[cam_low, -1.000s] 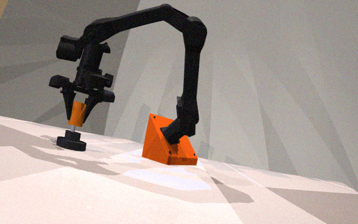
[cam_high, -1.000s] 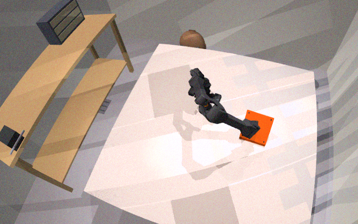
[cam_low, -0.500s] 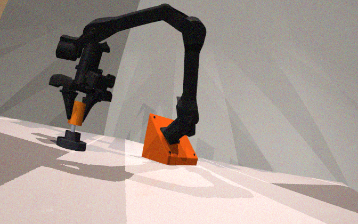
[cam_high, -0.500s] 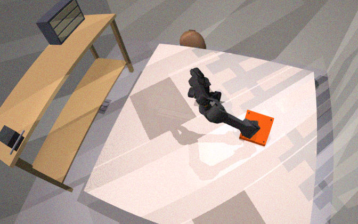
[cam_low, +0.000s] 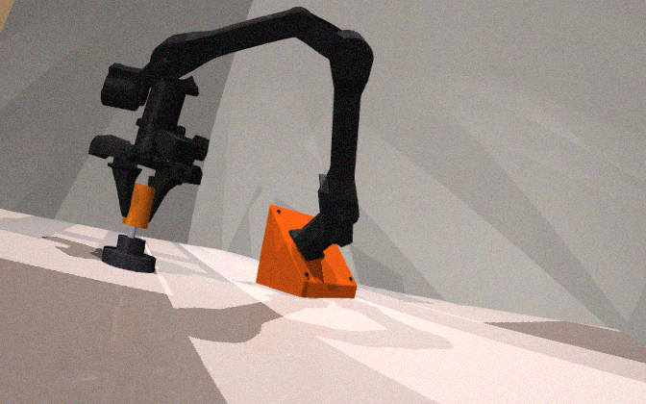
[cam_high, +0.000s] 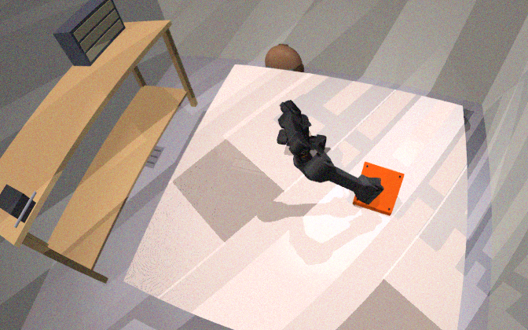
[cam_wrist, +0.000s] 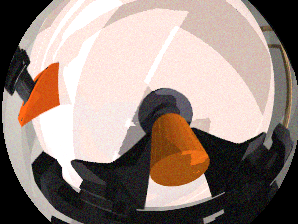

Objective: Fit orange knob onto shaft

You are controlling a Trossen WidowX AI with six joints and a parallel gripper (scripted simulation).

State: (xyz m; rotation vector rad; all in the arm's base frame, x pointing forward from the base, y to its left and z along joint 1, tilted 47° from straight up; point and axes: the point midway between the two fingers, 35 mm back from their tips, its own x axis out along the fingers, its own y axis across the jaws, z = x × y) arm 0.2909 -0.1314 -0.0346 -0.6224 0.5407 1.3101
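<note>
Now: gripper tip 30 mm below the orange knob. The rest, counted from my gripper tip: round pedestal (40 mm below).
</note>
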